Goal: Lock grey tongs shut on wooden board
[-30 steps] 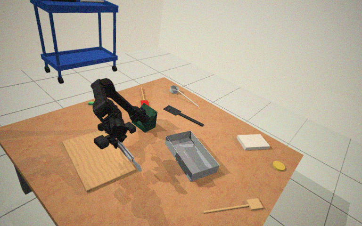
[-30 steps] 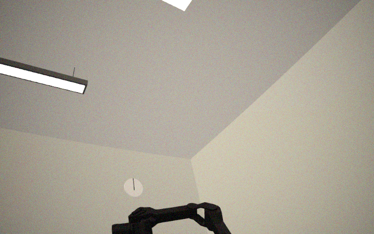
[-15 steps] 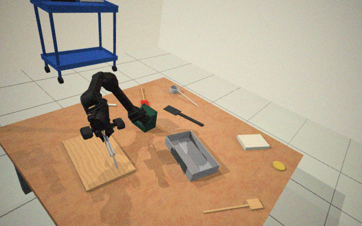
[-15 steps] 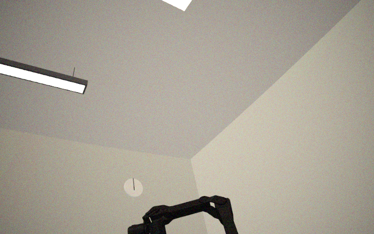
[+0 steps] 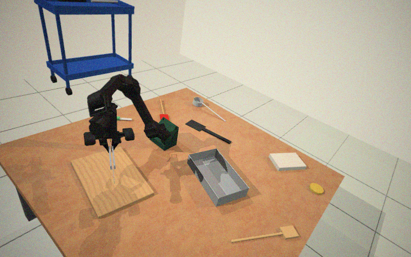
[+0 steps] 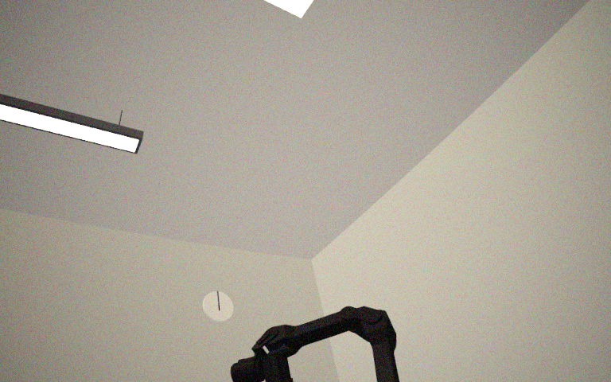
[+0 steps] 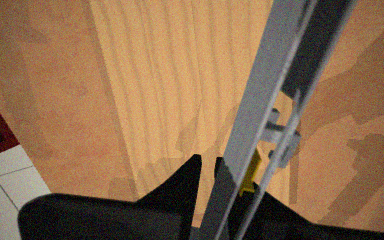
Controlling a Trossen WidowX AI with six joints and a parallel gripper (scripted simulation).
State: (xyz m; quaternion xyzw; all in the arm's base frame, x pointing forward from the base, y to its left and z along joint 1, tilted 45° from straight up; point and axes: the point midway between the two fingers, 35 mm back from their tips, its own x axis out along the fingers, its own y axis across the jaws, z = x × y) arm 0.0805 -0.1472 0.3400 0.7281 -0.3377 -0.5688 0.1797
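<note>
Right now the yellow lock piece is 50 mm above my gripper tip, 20 mm behind it and 10 mm to the left of it. The rest, counted from my gripper tip: wooden board 150 mm below; then grey roasting tin 420 mm to the left, 260 mm ahead, 130 mm below; then red-headed tool 530 mm to the left, 380 mm behind, 150 mm below.
</note>
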